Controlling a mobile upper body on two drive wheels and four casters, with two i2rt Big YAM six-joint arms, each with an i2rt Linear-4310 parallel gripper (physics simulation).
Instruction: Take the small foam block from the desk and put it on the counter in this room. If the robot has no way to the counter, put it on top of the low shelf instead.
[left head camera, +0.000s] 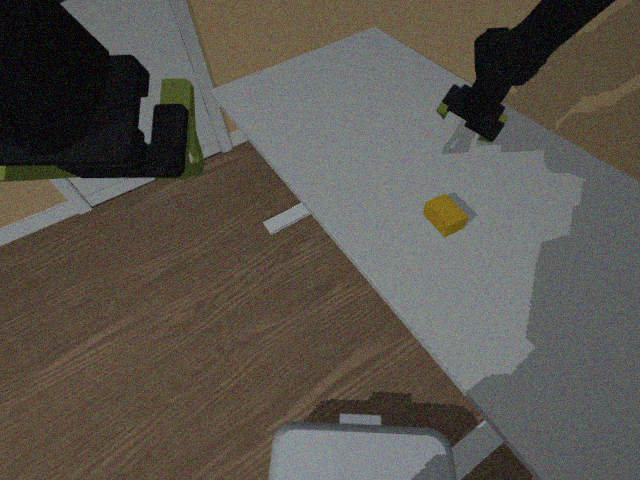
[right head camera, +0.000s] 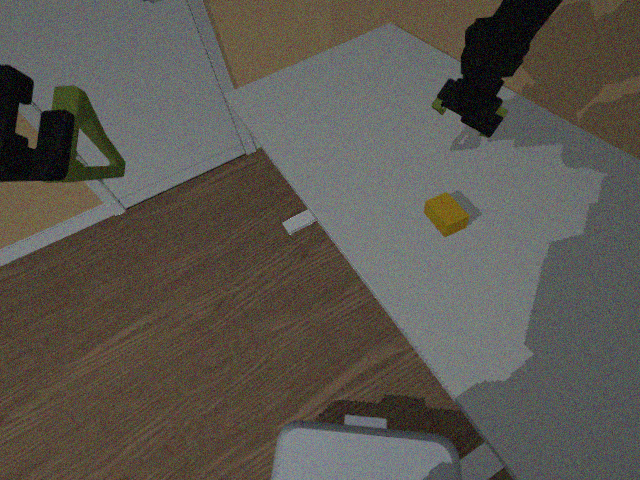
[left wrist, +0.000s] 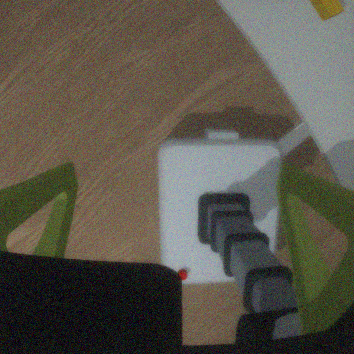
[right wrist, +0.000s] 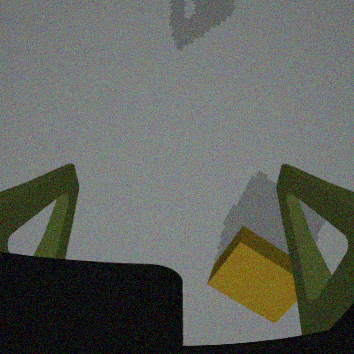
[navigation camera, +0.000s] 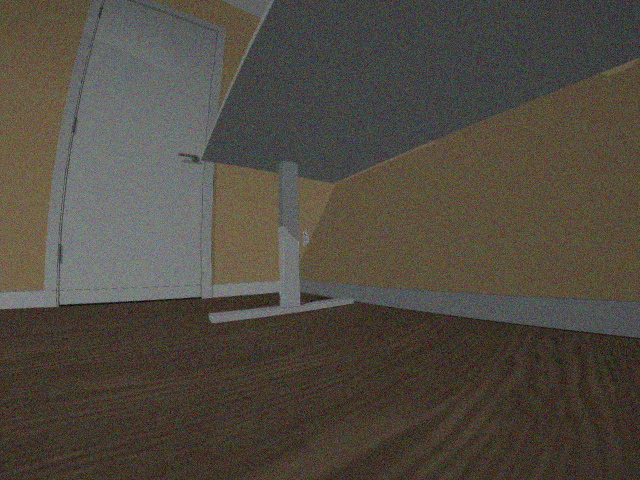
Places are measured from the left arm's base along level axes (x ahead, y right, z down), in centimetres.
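Where they show: left gripper, fingertip midpoint: (left head camera: 146, 167) (right head camera: 75, 171) (left wrist: 176, 173); right gripper, fingertip midpoint: (left head camera: 461, 127) (right head camera: 462, 122) (right wrist: 177, 174).
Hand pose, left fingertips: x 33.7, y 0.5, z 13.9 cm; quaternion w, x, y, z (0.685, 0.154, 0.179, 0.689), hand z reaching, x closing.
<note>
Things, the pixels of their top centre, and the offset from my left fingertips. "spot": a spot on its surface instead. Level surfaces: height alone.
- small yellow foam block, middle of its top: (right wrist: 258, 285) (right head camera: 446, 208) (left head camera: 446, 209) dx +38.9, dy +42.1, dz +50.6 cm
- pale desk, its level: dz +55.1 cm
- desk leg, surface spot: (navigation camera: 289, 258) spot: dx +107.9, dy +6.3, dz +103.0 cm
The small yellow foam block (left head camera: 445, 214) (right head camera: 445, 213) (left wrist: 327, 7) (right wrist: 257, 280) lies on the pale desk (left head camera: 336, 129) (right head camera: 336, 129) (left wrist: 310, 65) (right wrist: 125, 100). My right gripper (left head camera: 470, 121) (right head camera: 467, 114) (right wrist: 177, 174) is open and empty above the desk, beyond the block in the head views. In the right wrist view the block is at the lower right, partly hidden by the right-hand finger. My left gripper (left wrist: 176, 173) is open and empty, over my base and left of the desk in the head views. The counter and the low shelf do not show.
A white door (navigation camera: 134, 155) stands beyond the desk's far end. A desk leg (navigation camera: 289, 258) with a long foot stands under the desk top. Tan walls (navigation camera: 465, 217) run behind the desk. My white base (left head camera: 356, 454) (right head camera: 361, 454) (left wrist: 180, 165) is close to the desk's near edge.
</note>
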